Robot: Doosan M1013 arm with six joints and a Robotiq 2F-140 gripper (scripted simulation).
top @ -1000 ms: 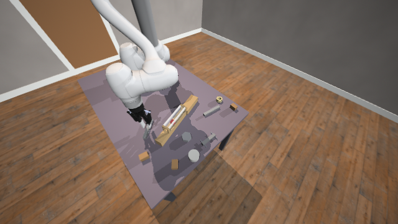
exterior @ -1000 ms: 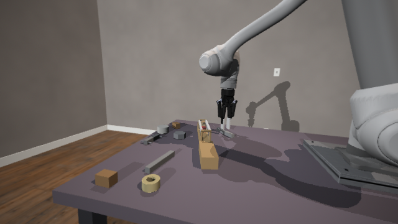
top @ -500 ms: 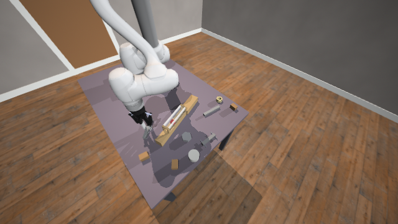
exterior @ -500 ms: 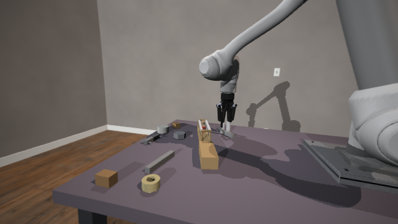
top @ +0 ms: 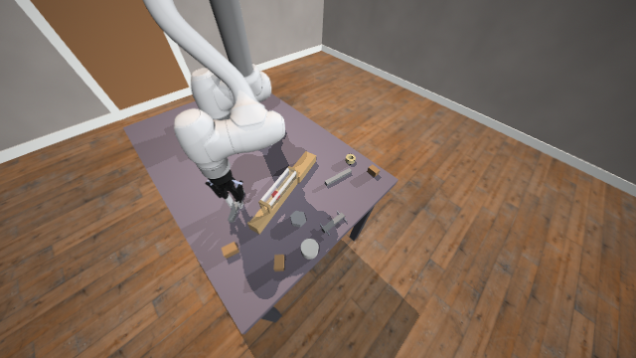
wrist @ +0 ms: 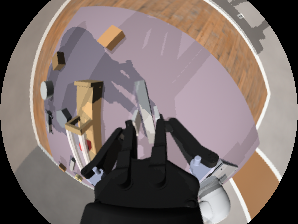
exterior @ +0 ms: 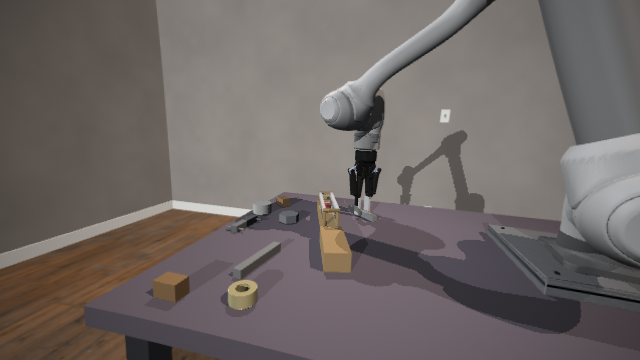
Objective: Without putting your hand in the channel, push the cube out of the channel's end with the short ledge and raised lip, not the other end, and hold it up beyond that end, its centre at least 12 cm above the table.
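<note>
Now: hand 18 cm to the right of the channel, 7 cm short of it and 2 cm below it. From my hand the other things lie so: grey hexagonal piece (20 cm ahead, 18 cm to the left, 2 cm below); white disc (33 cm ahead, 15 cm to the left, 2 cm below); grey handle piece (30 cm ahead, 29 cm to the left, 3 cm below).
</note>
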